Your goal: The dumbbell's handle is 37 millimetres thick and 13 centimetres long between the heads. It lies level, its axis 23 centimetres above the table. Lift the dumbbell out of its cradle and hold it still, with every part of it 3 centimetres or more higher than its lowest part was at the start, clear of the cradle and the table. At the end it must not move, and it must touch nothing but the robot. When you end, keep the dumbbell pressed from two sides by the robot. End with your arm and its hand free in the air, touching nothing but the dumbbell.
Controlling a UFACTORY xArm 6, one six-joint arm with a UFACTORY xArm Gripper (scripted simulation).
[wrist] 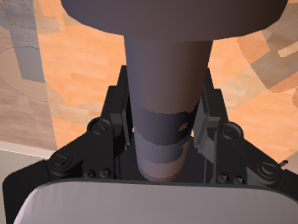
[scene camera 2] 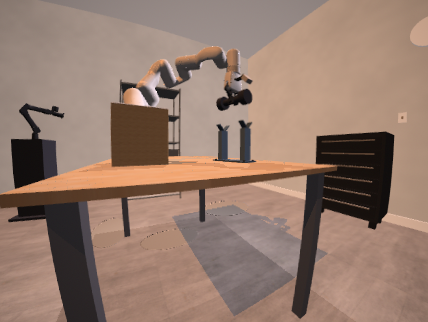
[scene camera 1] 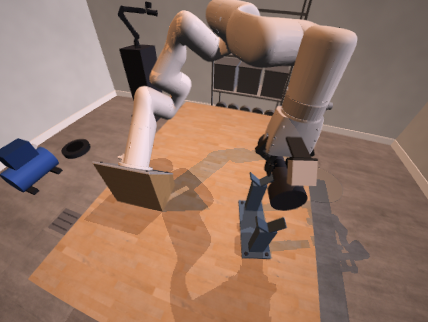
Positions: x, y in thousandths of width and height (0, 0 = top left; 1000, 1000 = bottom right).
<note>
In view: my gripper (wrist: 552, 373) and a dark dumbbell (scene camera 1: 662, 613).
The dark dumbbell also shows in the wrist view (wrist: 562, 252).
</note>
